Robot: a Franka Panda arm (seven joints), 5 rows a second.
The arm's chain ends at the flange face. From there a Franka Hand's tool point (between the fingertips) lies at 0.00 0.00 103.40 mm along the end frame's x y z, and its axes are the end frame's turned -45 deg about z.
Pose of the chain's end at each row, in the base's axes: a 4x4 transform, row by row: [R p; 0 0 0 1], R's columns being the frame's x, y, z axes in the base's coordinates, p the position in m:
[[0.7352 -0.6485 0.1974 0.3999], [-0.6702 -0.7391 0.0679 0.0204], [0.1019 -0.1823 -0.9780 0.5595], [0 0 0 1]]
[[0.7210 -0.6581 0.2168 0.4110], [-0.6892 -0.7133 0.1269 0.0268], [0.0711 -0.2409 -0.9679 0.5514], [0 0 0 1]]
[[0.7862 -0.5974 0.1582 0.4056], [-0.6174 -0.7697 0.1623 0.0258], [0.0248 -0.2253 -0.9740 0.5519], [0 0 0 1]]
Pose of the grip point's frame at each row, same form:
[[0.9784 0.0613 0.1974 0.4203], [0.0487 -0.9965 0.0679 0.0274], [0.2010 -0.0569 -0.9780 0.4584], [0 0 0 1]]
[[0.9752 0.0445 0.2168 0.4334], [0.0170 -0.9917 0.1269 0.0399], [0.2206 -0.1201 -0.9679 0.4513], [0 0 0 1]]
[[0.9784 0.1335 0.1582 0.4220], [0.1077 -0.9808 0.1623 0.0426], [0.1768 -0.1418 -0.9740 0.4512], [0 0 0 1]]

